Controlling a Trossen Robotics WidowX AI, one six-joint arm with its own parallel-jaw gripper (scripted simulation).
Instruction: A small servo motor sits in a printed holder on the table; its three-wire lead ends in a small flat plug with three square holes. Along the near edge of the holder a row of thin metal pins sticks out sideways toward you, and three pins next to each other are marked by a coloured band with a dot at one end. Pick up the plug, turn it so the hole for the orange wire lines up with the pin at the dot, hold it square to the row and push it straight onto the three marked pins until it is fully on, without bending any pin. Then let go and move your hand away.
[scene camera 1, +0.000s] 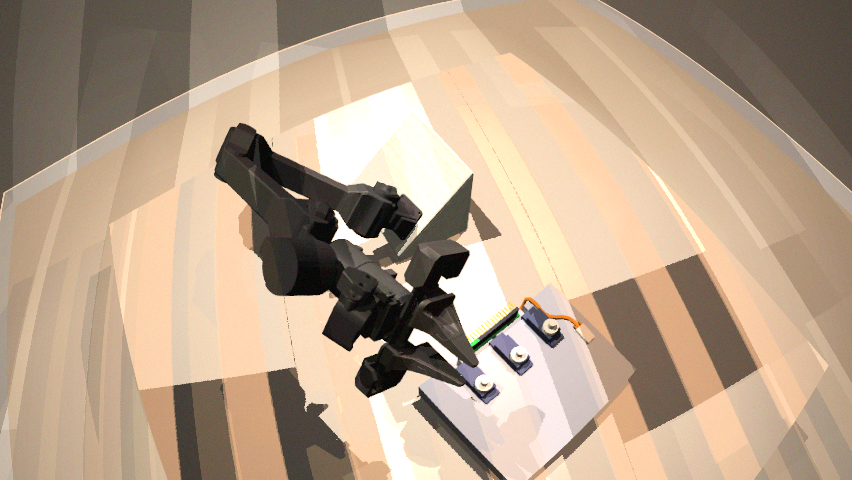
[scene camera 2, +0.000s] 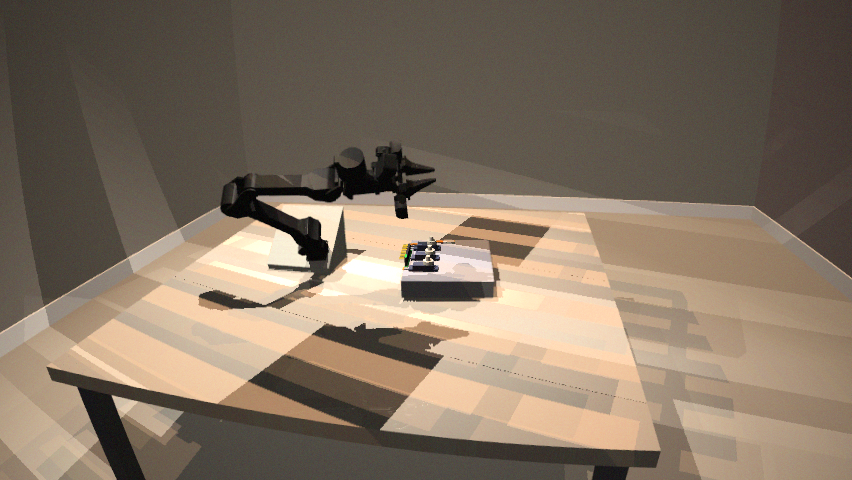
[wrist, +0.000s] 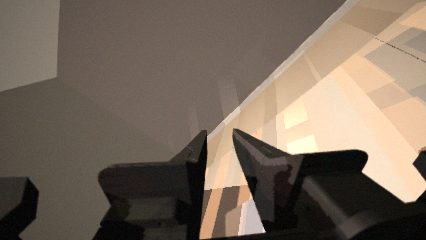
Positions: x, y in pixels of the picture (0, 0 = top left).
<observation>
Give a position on a printed holder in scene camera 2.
At 465, 270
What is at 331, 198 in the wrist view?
The gripper.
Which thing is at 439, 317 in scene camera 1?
The gripper.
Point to a printed holder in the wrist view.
245, 214
</observation>
